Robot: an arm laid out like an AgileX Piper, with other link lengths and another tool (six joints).
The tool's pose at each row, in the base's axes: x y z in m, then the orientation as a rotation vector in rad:
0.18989 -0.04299 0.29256 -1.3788 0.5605 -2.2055
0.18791 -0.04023 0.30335 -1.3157 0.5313 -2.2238
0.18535 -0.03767 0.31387 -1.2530 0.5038 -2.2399
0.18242 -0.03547 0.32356 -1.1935 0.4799 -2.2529
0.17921 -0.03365 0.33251 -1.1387 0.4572 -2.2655
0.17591 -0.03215 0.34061 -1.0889 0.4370 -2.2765
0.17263 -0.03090 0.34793 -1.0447 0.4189 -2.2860
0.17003 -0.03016 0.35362 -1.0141 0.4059 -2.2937
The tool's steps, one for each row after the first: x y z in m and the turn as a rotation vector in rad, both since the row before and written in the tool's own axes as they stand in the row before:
0.00682 -0.00871 0.00238 0.0408 0.0350 0.0111
0.00680 -0.00849 0.00234 0.0396 0.0348 0.0117
0.00643 -0.00782 0.00220 0.0362 0.0331 0.0122
0.00614 -0.00719 0.00208 0.0334 0.0311 0.0096
0.00571 -0.00650 0.00196 0.0299 0.0286 0.0083
0.00527 -0.00589 0.00186 0.0266 0.0255 0.0069
0.00420 -0.00440 0.00164 0.0184 0.0182 0.0034

